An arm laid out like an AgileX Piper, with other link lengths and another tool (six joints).
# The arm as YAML. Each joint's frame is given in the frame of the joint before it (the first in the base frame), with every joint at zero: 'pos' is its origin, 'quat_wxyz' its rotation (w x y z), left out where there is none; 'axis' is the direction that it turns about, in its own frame. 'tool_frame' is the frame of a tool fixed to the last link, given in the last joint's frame.
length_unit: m
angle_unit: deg
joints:
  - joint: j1
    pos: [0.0, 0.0, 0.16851]
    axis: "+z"
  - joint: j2
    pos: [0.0, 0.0, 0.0]
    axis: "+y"
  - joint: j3
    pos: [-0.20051, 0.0, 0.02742]
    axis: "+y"
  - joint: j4
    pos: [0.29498, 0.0, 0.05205]
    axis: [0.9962, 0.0, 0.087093]
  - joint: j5
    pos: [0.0, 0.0, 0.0]
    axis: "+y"
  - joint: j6
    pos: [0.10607, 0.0, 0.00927]
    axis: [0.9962, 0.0, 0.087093]
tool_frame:
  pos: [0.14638, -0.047, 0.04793]
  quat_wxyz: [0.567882, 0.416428, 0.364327, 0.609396]
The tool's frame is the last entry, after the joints.
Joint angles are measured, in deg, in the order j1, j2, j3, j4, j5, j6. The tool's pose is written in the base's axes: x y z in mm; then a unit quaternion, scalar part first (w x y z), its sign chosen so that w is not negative. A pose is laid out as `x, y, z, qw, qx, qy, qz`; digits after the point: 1 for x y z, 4 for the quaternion.
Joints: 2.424 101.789 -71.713 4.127 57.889 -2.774
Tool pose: 417.3, -13.3, 3.9, 0.1297, 0.7072, 0.6731, 0.1734
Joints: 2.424 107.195 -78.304 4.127 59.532 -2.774
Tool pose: 435.0, -12.2, 2.0, 0.1266, 0.7072, 0.6742, 0.1709
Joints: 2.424 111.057 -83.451 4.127 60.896 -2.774
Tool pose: 449.0, -11.3, 2.1, 0.1258, 0.7069, 0.6748, 0.1707
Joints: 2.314 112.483 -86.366 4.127 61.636 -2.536
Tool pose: 458.7, -11.8, 7.9, 0.1301, 0.7076, 0.6720, 0.1753
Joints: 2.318 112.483 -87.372 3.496 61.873 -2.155
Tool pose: 463.5, -14.1, 14.1, 0.1379, 0.7066, 0.6711, 0.1770
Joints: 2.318 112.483 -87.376 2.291 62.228 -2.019
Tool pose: 462.3, -18.6, 14.4, 0.1425, 0.7040, 0.6750, 0.1688
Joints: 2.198 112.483 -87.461 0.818 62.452 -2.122
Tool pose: 462.4, -24.9, 15.6, 0.1499, 0.6994, 0.6801, 0.1607
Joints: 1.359 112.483 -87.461 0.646 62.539 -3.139
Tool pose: 462.4, -31.7, 15.8, 0.1510, 0.6977, 0.6820, 0.1588
